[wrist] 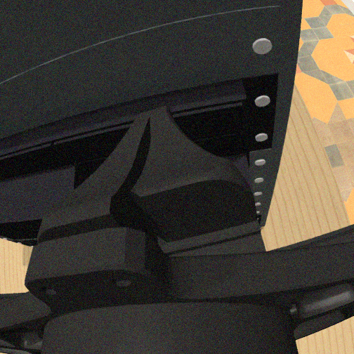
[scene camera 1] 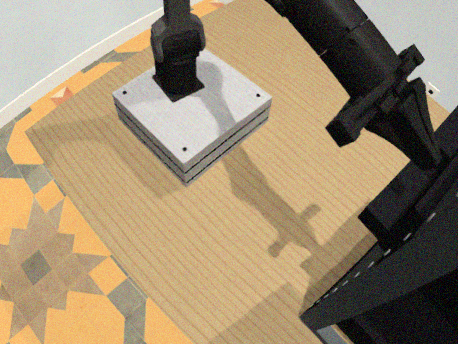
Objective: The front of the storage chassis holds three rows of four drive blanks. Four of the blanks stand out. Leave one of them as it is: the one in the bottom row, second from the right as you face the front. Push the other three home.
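Note:
The dark storage chassis (scene camera 1: 395, 295) (wrist: 150, 55) fills the lower right in scene camera 1 and the top of the wrist view. A dark block, apparently a blank standing out (scene camera 1: 392, 210), projects from its front in scene camera 1. In the wrist view a blank's face (wrist: 37, 192) stands out left of the fingers; I cannot tell its row. Part of another blank (wrist: 241, 161) shows right of the fingers. My gripper (scene camera 1: 436, 162) (wrist: 160, 127) is shut and empty, its tips at the chassis front, overlapping the upper row's edge in view. Contact is unclear, and the fingers hide much of the front.
The arm's base stands on a pale metal plate (scene camera 1: 150, 112) at the upper left of scene camera 1. The wooden table (scene camera 1: 200, 250) (wrist: 295, 195) extends beside the chassis. Round studs (wrist: 262, 46) line the chassis edge. Patterned floor (scene camera 1: 75, 300) shows beyond the table.

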